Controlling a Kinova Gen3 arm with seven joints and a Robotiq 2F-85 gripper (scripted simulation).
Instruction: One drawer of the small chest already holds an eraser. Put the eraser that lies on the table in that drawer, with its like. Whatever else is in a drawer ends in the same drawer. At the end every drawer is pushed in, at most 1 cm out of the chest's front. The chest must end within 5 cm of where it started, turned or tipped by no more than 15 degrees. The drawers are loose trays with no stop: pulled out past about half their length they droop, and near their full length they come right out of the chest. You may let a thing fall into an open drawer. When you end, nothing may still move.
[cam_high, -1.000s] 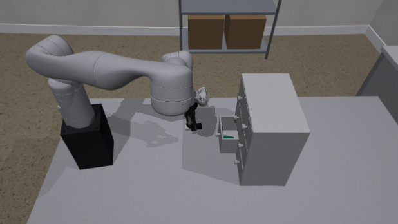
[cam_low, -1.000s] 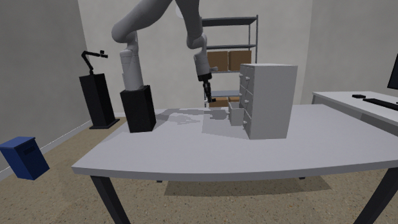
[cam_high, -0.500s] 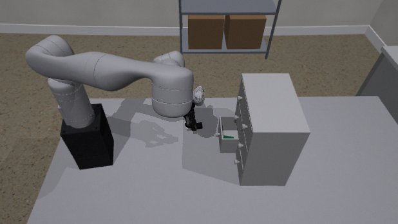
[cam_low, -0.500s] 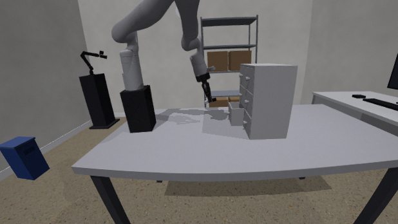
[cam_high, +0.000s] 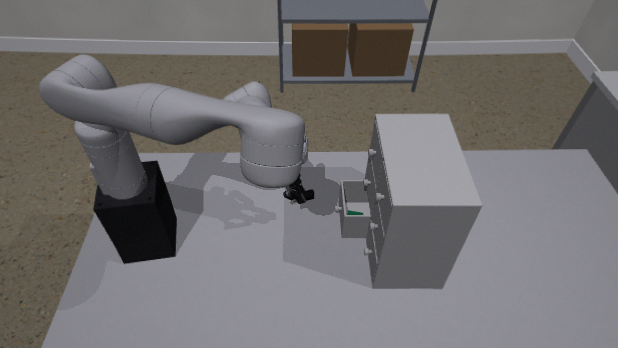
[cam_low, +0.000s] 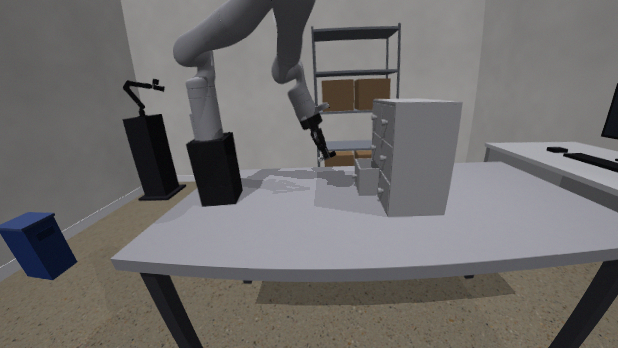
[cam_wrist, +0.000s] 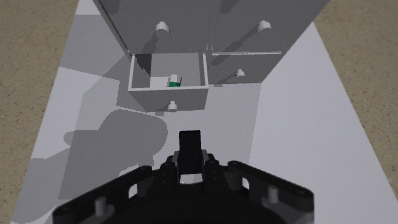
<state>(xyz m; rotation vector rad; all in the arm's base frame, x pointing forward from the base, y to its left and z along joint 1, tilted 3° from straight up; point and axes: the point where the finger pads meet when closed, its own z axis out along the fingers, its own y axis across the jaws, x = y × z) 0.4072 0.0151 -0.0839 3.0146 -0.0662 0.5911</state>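
Now: the black-and-white eraser 10 mm below my hand. Round my hand: green eraser 180 mm ahead, 140 mm below, 20 mm to the left; then red thing 210 mm ahead, 140 mm below, 130 mm to the right.
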